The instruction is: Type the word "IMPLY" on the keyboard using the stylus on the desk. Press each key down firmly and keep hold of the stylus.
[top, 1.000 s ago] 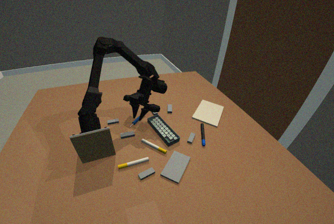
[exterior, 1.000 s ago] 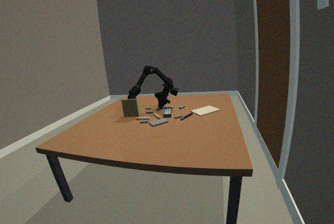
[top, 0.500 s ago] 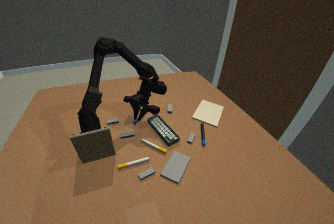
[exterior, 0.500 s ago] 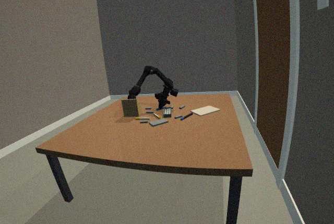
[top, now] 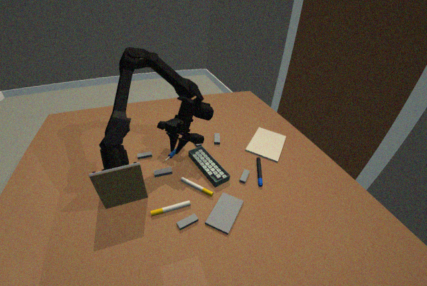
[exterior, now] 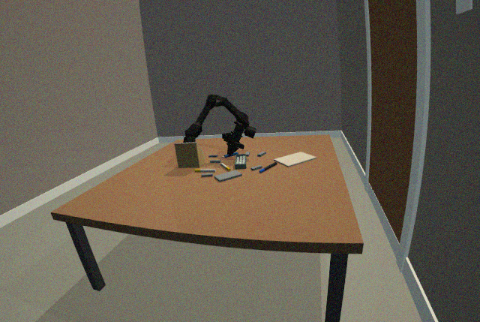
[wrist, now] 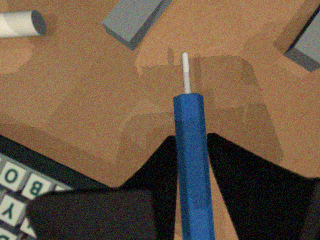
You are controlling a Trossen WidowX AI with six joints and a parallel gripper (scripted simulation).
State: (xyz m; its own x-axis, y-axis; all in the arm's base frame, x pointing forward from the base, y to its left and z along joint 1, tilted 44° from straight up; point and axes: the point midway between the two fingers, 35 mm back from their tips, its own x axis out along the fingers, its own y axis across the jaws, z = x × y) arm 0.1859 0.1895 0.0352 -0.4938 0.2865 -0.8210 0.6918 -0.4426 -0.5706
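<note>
The white stylus tip is 3 cm to the right of my gripper tip and 3 cm behind it. Also, from my gripper tip: grey slab: 29 cm to the right, 11 cm ahead, 1 cm below; then blue stylus: 1 cm to the right, 1 cm behind; then cream pad: 41 cm ahead, 2 cm to the right, 1 cm below.
</note>
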